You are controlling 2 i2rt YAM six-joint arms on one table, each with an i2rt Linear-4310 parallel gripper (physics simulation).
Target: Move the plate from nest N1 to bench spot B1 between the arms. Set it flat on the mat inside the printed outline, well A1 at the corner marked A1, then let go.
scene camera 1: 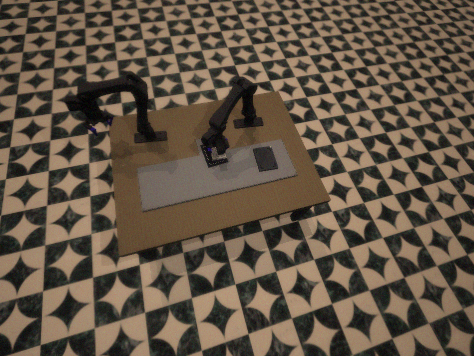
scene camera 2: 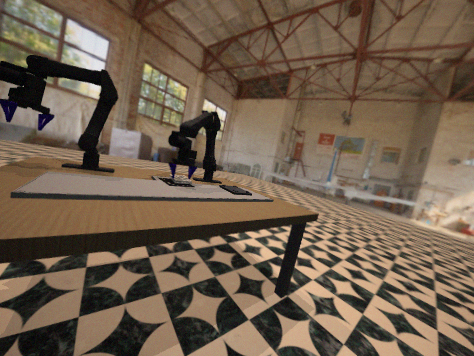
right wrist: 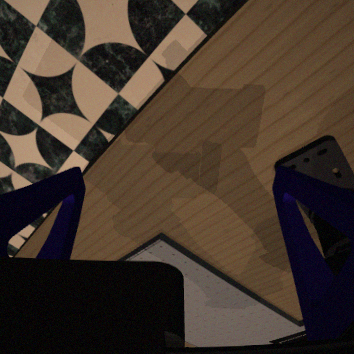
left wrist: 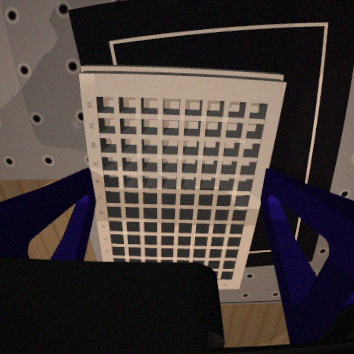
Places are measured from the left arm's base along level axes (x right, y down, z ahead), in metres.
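Where they show: left gripper, fingertip midpoint: (scene camera 2: pixel 181 179) (left wrist: pixel 177 177); right gripper, fingertip midpoint: (scene camera 1: pixel 103 130) (scene camera 2: pixel 24 126) (right wrist: pixel 178 176); left arm's base at its link origin: (scene camera 1: pixel 248 123) (scene camera 2: pixel 207 181); right arm's base at its link origin: (scene camera 1: pixel 150 137) (scene camera 2: pixel 90 169).
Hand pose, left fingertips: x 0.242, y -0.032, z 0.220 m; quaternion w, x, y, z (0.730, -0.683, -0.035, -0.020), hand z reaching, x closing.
Each offset is from my left fingertips to the centre of the thing. "pt": to the spot under its first point. Level surfaces: height alone.
My left gripper (scene camera 1: pixel 216 147) (scene camera 2: pixel 182 171) (left wrist: pixel 177 177) is shut on the white well plate {dy +0.001, dx +0.001, dz -0.014 m} (scene camera 1: pixel 219 155) (scene camera 2: pixel 180 179) (left wrist: pixel 179 168) by its long sides. It holds the plate level and low over the black mat {dy +0.017 m} (scene camera 1: pixel 209 159) (scene camera 2: pixel 166 181) (left wrist: pixel 91 35) at B1. In the left wrist view the plate overlaps the left part of the printed white outline {pt dy +0.017, dx +0.066, dz +0.038 m} (left wrist: pixel 317 105) and reaches past its near edge. I cannot tell whether the plate touches the mat. My right gripper (scene camera 1: pixel 101 126) (right wrist: pixel 178 176) is open and empty, out over the table's left edge.
The dark nest N1 {dy +0.010, dx -0.286, dz +0.081 m} (scene camera 1: pixel 265 158) (scene camera 2: pixel 235 190) lies empty, right of the mat, on the grey perforated board {dy +0.019 m} (scene camera 1: pixel 182 184) (scene camera 2: pixel 112 187) (right wrist: pixel 218 309). The board lies on the wooden table {dy +0.032 m} (scene camera 1: pixel 200 226) (scene camera 2: pixel 165 215) (right wrist: pixel 228 105). Both arm bases stand behind the board.
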